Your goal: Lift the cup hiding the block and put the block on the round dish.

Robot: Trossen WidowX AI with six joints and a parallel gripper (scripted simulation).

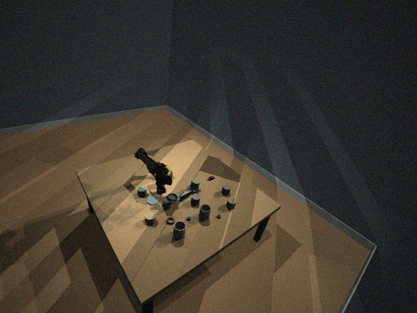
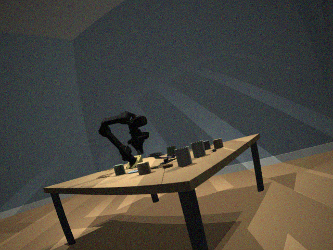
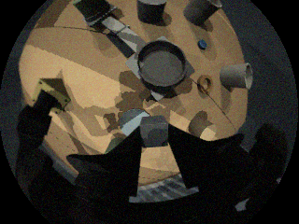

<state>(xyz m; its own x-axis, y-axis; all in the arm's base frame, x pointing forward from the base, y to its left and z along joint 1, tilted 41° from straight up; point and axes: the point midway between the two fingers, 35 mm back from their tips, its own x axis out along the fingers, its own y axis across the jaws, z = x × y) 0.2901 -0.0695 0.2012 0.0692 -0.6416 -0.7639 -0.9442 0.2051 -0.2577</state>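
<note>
The pale blue round dish is 11 cm below my gripper tip, 6 cm behind it and 4 cm to the right of it. Also, from my gripper tip: red block 55 cm to the left, 10 cm below, 8 cm behind; then grey-green cup 15 cm behind, 10 cm to the right, 7 cm below; then grey balance 20 cm to the left, 7 cm below, 2 cm ahead.
</note>
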